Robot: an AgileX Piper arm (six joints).
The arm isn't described. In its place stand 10 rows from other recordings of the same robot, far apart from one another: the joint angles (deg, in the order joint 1, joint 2, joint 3, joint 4, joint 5, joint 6), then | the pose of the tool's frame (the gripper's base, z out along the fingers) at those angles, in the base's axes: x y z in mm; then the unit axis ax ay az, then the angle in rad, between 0 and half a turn.
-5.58 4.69 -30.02 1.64 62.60 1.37 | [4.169 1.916 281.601 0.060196 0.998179 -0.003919 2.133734]
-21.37 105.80 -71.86 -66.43 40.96 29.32 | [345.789 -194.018 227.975 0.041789 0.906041 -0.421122 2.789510]
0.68 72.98 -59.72 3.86 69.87 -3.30 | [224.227 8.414 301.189 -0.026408 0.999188 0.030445 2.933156]
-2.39 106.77 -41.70 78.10 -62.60 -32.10 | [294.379 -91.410 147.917 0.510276 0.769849 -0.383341 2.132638]
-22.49 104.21 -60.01 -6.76 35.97 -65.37 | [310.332 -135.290 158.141 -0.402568 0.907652 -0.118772 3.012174]
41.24 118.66 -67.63 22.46 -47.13 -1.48 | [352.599 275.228 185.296 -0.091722 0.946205 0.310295 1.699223]
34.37 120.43 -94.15 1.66 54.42 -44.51 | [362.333 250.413 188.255 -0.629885 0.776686 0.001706 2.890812]
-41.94 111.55 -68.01 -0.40 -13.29 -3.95 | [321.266 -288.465 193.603 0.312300 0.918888 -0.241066 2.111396]
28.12 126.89 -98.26 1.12 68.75 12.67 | [383.013 206.561 154.393 0.130719 -0.991419 -0.001220 3.096304]
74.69 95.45 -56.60 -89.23 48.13 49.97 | [153.987 305.878 244.437 -0.668170 0.701161 -0.248843 2.061478]
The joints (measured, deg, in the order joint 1, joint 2, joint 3, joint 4, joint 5, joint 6), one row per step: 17.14 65.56 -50.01 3.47 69.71 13.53; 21.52 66.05 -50.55 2.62 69.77 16.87; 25.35 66.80 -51.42 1.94 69.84 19.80; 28.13 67.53 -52.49 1.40 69.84 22.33; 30.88 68.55 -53.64 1.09 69.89 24.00; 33.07 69.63 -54.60 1.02 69.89 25.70; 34.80 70.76 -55.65 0.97 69.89 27.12; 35.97 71.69 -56.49 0.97 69.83 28.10; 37.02 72.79 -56.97 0.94 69.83 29.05; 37.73 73.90 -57.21 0.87 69.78 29.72; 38.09 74.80 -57.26 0.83 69.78 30.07
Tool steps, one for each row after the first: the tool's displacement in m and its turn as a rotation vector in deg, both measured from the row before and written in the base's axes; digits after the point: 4 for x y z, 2 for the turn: -0.0024 0.0128 0.0008 -0.31 0.08 1.25; -0.0014 0.0120 0.0015 -0.18 -0.01 1.07; -0.0002 0.0094 0.0025 0.04 -0.28 0.38; -0.0001 0.0103 0.0018 0.01 -0.05 1.16; 0.0002 0.0091 0.0007 0.12 0.25 0.53; 0.0009 0.0081 0.0008 0.11 0.20 0.34; 0.0011 0.0061 0.0005 0.11 0.14 0.20; 0.0010 0.0056 -0.0019 -0.27 0.59 0.12; 0.0014 0.0044 -0.0032 -0.48 0.68 0.06; 0.0012 0.0027 -0.0033 -0.52 0.68 0.02
